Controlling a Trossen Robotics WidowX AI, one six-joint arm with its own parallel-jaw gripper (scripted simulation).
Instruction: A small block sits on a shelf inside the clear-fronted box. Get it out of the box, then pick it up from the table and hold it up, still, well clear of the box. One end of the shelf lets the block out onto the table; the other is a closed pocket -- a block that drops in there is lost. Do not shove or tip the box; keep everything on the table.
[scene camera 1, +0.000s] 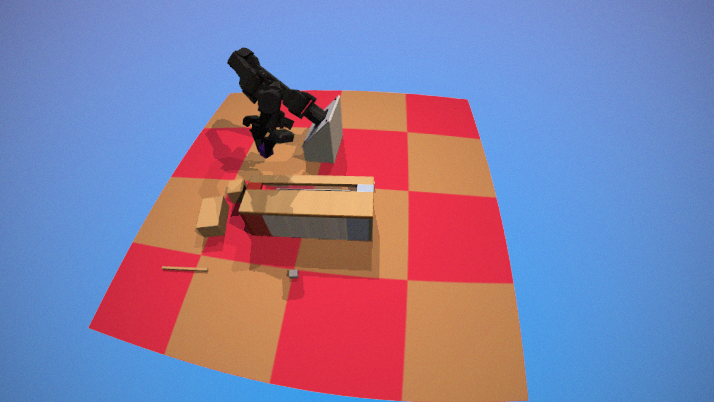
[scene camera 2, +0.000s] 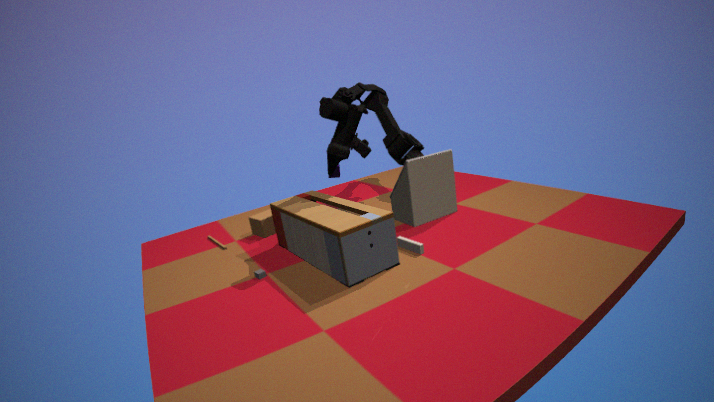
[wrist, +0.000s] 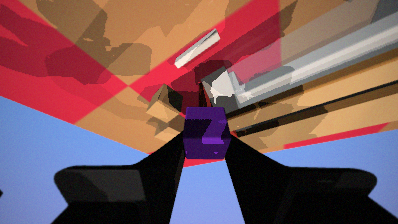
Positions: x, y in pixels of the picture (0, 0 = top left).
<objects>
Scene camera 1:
my gripper: 263, 154
box: 326, 207
tan block: 213, 215
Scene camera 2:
my gripper: 329, 173
box: 350, 241
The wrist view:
my gripper: 204, 134
box: 326, 77
purple block: 206, 135
</objects>
